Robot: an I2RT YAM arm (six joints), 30 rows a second.
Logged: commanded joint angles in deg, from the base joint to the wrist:
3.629, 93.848, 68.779, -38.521, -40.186, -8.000
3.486, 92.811, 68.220, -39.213, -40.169, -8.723
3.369, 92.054, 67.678, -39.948, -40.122, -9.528
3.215, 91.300, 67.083, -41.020, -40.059, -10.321
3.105, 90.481, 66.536, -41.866, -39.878, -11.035
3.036, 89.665, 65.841, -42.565, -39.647, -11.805
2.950, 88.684, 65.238, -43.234, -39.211, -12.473
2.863, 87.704, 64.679, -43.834, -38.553, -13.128
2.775, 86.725, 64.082, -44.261, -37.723, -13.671
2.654, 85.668, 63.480, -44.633, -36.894, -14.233
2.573, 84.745, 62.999, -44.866, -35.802, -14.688
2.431, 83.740, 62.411, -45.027, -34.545, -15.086
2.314, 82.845, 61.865, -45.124, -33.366, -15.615
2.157, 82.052, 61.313, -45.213, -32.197, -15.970
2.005, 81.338, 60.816, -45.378, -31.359, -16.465
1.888, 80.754, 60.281, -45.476, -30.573, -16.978
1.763, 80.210, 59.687, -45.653, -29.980, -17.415
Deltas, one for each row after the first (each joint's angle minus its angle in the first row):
-0.143, -1.037, -0.559, -0.692, 0.017, -0.723
-0.260, -1.794, -1.101, -1.427, 0.064, -1.528
-0.414, -2.548, -1.696, -2.499, 0.127, -2.321
-0.524, -3.367, -2.243, -3.345, 0.308, -3.035
-0.593, -4.183, -2.938, -4.044, 0.539, -3.805
-0.679, -5.164, -3.541, -4.713, 0.975, -4.473
-0.766, -6.144, -4.100, -5.313, 1.633, -5.128
-0.854, -7.123, -4.697, -5.740, 2.463, -5.671
-0.975, -8.180, -5.299, -6.112, 3.292, -6.233
-1.056, -9.103, -5.780, -6.345, 4.384, -6.688
-1.198, -10.108, -6.368, -6.506, 5.641, -7.086
-1.315, -11.003, -6.914, -6.603, 6.820, -7.615
-1.472, -11.796, -7.466, -6.692, 7.989, -7.970
-1.624, -12.510, -7.963, -6.857, 8.827, -8.465
-1.741, -13.094, -8.498, -6.955, 9.613, -8.978
-1.866, -13.638, -9.092, -7.132, 10.206, -9.415

